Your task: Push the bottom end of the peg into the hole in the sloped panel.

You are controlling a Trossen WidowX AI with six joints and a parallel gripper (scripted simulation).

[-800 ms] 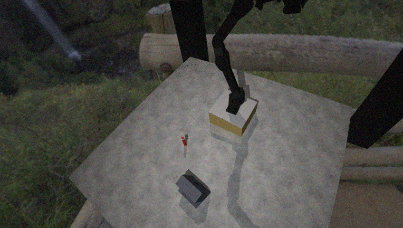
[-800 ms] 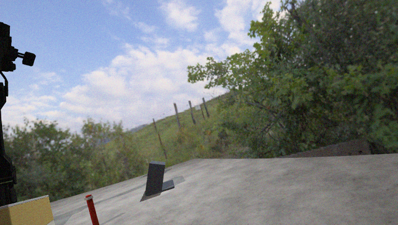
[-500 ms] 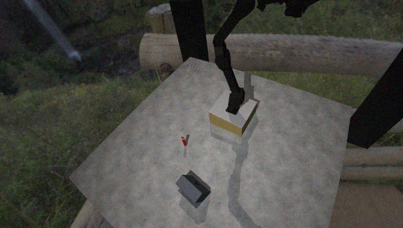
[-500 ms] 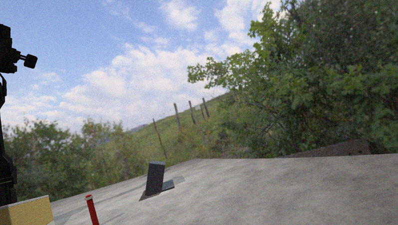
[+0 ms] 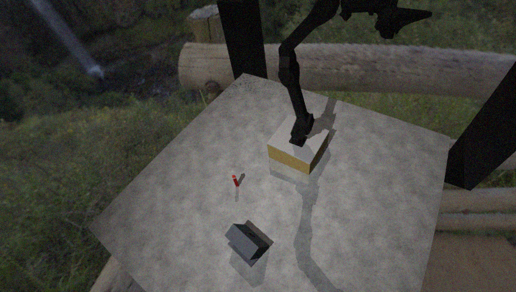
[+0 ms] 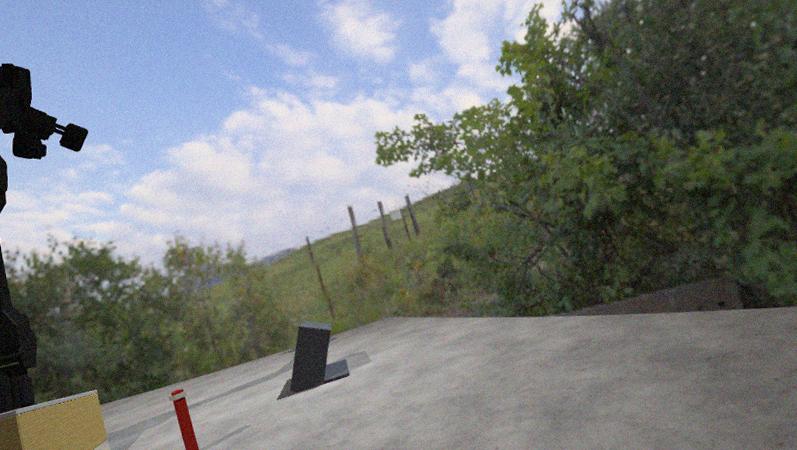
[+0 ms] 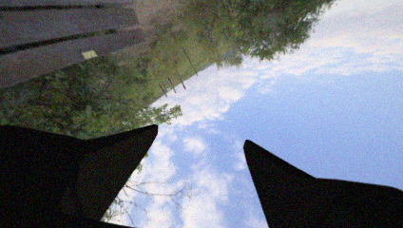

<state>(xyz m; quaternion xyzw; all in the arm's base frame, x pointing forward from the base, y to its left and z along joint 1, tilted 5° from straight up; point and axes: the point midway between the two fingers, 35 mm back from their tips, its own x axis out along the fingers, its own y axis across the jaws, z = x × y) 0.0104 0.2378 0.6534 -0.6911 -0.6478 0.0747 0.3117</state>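
The red peg lies 680 mm below my gripper tip, 500 mm to the right of it and 270 mm ahead of it. The rest, counted from my gripper tip: dark sloped panel: 690 mm below, 470 mm ahead, 320 mm to the right.
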